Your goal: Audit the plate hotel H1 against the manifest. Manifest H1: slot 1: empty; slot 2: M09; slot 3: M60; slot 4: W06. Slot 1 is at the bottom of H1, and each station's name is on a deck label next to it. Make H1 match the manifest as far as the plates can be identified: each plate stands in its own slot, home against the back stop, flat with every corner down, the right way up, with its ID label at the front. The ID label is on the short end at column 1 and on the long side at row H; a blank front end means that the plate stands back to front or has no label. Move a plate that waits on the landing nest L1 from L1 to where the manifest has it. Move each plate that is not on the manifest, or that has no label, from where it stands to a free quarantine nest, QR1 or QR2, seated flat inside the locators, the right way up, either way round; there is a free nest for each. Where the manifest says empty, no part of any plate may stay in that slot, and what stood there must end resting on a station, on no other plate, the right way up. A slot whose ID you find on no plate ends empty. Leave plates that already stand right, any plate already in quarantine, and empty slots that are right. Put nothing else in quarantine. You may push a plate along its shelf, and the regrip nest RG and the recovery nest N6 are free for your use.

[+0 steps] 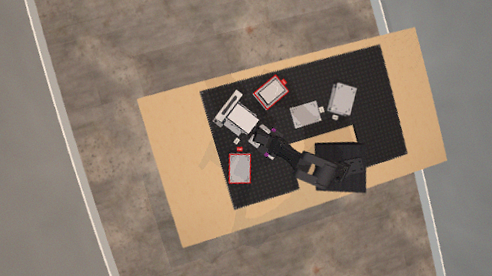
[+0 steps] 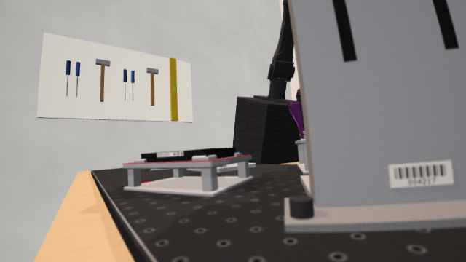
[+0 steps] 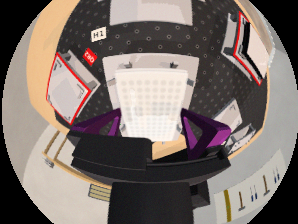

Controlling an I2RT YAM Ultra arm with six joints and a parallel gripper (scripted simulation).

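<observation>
Now: the white well plate right at my hand. Also, from my hand: plate hotel H1 (200 mm ahead, 170 mm to the left, 80 mm above); red-rimmed nest (110 mm behind, 180 mm to the left, 30 mm below); black-sided plate (260 mm ahead, 90 mm to the right, 20 mm below).
</observation>
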